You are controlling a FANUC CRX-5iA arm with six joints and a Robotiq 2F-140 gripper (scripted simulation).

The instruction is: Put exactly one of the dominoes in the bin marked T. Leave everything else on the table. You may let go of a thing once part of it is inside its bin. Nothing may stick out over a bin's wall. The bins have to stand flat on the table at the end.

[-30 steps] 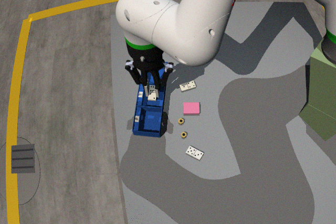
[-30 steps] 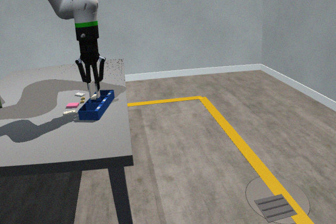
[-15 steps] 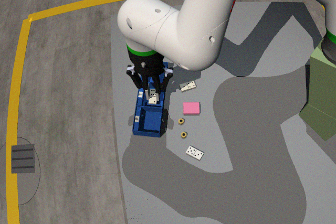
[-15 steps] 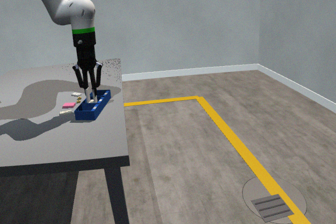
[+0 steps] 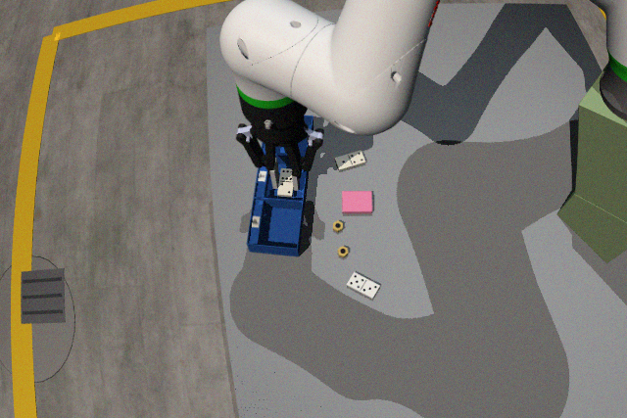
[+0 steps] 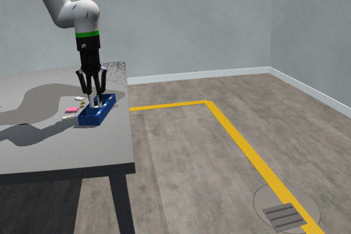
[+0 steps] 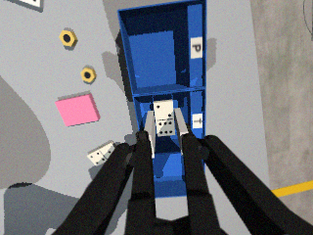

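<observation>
My hand is 3 cm above the blue three-part bin strip and 1 cm short of it. Round my hand: pink block 11 cm behind, 6 cm to the left, 4 cm below; then white domino 3 cm below.
</observation>
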